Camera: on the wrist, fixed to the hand. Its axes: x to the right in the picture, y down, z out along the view.
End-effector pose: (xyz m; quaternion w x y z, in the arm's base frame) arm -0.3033 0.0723 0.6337 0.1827 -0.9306 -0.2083 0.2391
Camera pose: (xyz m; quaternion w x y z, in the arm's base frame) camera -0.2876 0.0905 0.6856 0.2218 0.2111 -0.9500 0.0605
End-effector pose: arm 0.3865 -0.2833 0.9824 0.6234 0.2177 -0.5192 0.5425
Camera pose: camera 0.4355 -0.2543 0.9771 0.4332 0.6620 0.0524 -0.6094
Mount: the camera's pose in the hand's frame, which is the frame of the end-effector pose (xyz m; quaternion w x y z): 0.0021 -0.0335 -0.0463 0.0564 0.0304 -0.2342 -0.9701
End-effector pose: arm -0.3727 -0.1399 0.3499 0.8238 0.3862 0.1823 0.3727
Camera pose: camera -0.3827 -0.1293 0.2946 0.4390 -0.0427 0.2033 -0.8741
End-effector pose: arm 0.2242 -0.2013 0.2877 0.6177 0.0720 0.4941 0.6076
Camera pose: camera 0.2142 -0.2317 0.2403 0.7378 -0.3142 -0.0285 -0.5968
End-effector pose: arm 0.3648 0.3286 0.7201 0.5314 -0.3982 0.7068 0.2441
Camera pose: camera 0.3663 0.2735 0.7354 0.4444 -0.6348 -0.4634 -0.4299
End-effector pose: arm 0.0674 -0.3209 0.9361 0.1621 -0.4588 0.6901 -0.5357
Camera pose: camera 0.0486 -0.2954 0.9837 0.3350 0.8159 0.4604 0.1010
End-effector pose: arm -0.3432 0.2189 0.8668 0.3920 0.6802 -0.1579 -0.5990
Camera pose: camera -0.3078 0.2549 0.8400 0.6166 -0.0632 -0.5409 0.5685
